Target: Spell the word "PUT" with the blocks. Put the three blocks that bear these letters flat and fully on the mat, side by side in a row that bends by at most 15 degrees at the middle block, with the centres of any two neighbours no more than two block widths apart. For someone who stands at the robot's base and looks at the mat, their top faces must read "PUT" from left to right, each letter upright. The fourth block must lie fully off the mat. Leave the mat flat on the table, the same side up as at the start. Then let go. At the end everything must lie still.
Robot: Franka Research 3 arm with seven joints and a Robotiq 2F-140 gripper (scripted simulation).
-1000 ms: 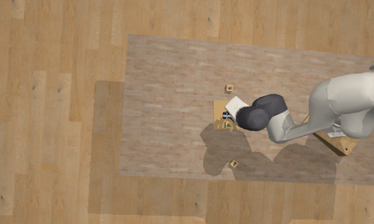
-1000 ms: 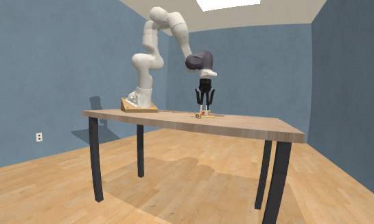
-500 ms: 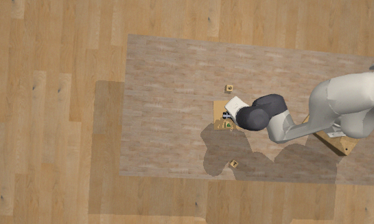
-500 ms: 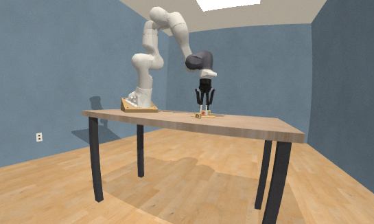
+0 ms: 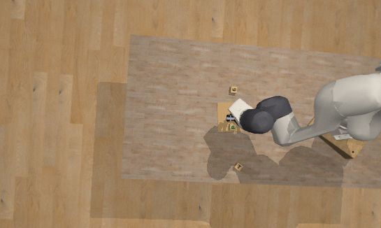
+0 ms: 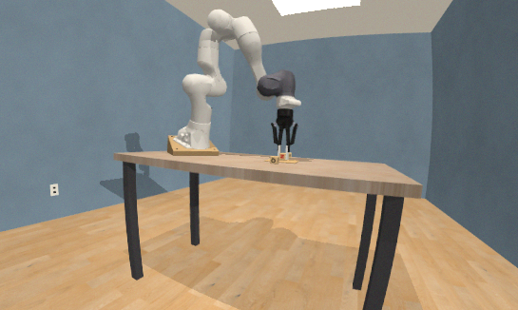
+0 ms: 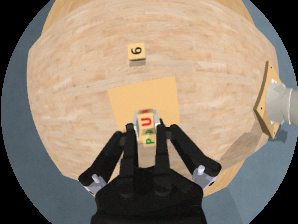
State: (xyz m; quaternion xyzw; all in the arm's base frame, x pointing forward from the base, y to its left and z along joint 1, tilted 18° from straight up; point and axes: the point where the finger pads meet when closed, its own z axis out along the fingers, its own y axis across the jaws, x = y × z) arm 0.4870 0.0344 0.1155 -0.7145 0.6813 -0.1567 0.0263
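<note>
The red U block lies 2 cm below my hand. The rest, counted from my hand: green P block: 5 cm to the left, 2 cm below; then block marked 6: 13 cm to the right, 3 cm below; then tan mat: 4 cm below.
</note>
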